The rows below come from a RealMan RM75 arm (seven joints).
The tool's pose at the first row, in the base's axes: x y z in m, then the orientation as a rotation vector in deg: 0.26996, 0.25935, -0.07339, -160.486, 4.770, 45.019
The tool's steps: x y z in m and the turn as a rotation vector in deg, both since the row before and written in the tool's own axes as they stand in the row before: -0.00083, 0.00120, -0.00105, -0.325, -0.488, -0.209; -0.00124, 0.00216, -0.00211, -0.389, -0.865, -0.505; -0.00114, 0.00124, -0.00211, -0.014, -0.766, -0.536; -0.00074, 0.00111, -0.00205, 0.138, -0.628, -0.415; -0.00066, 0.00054, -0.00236, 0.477, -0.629, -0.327; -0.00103, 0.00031, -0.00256, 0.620, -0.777, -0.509; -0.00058, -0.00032, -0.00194, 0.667, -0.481, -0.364; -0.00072, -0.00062, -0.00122, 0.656, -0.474, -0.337; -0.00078, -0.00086, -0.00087, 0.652, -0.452, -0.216; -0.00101, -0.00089, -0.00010, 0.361, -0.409, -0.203; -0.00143, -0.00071, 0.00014, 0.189, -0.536, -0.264
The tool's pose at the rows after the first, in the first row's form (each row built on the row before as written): 0.26964, 0.25793, -0.07233, -160.550, 4.272, 45.735; 0.26943, 0.25533, -0.07037, -160.453, 3.269, 46.926; 0.26946, 0.25362, -0.06828, -160.030, 2.386, 47.873; 0.26984, 0.25205, -0.06644, -159.543, 1.758, 48.614; 0.27054, 0.25096, -0.06429, -158.755, 1.395, 49.289; 0.27109, 0.25001, -0.06174, -157.725, 0.817, 50.080; 0.27174, 0.24981, -0.05981, -156.812, 0.517, 50.483; 0.27190, 0.25005, -0.05829, -155.917, 0.253, 50.881; 0.27185, 0.25058, -0.05694, -155.063, 0.157, 51.278; 0.27118, 0.25132, -0.05603, -154.499, -0.042, 51.686; 0.27001, 0.25190, -0.05510, -154.019, -0.427, 52.285
